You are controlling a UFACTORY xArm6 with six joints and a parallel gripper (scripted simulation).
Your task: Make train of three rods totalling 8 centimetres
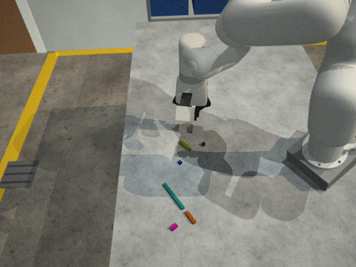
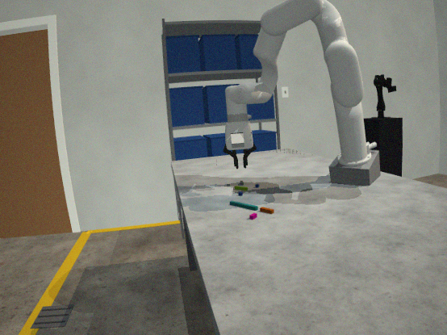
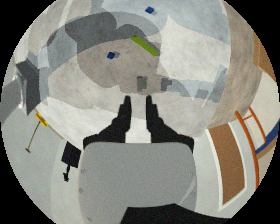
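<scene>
Now: hand 80 mm above the grey rod. From my hand the other things lie so: turquoise rod 60 mm ahead, 270 mm to the left, 80 mm below; then orange rod 10 mm ahead, 340 mm to the left, 80 mm below; then lime rod 20 mm ahead, 80 mm to the left, 80 mm below.
</scene>
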